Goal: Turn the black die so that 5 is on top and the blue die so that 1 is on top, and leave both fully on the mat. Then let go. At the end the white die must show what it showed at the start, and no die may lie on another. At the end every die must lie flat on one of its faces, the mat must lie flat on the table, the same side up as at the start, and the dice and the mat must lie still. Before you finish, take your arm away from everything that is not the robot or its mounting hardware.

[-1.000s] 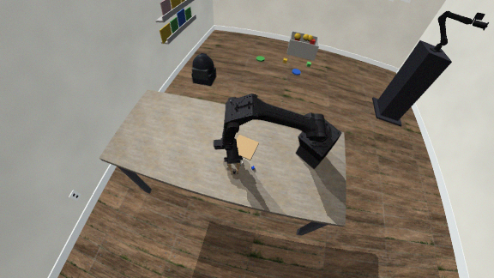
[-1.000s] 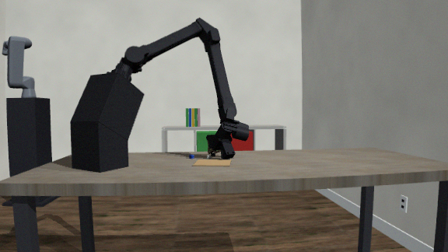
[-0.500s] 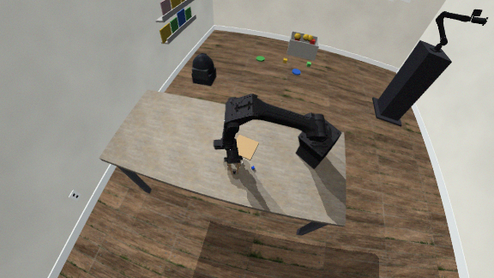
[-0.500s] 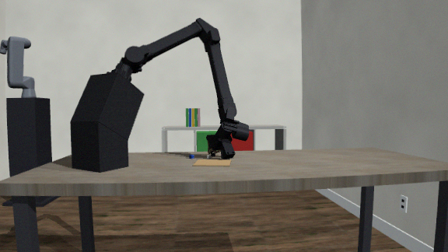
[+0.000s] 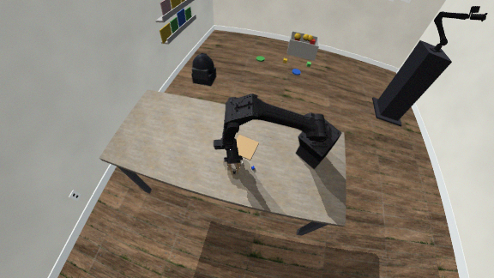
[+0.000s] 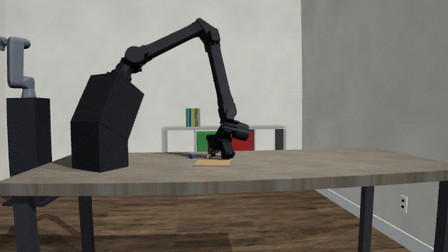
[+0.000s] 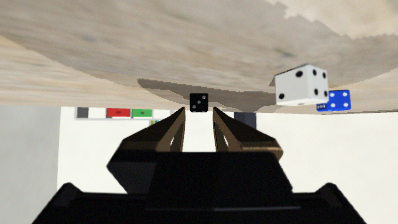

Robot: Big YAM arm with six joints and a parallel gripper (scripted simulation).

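Now: the black die 10 mm to the right of my hand and 10 mm below it. Round my hand: blue die (90 mm behind, 70 mm to the right, 10 mm below); white die (80 mm to the right, 20 mm behind, 10 mm below); tan mat (200 mm to the right, 20 mm below).
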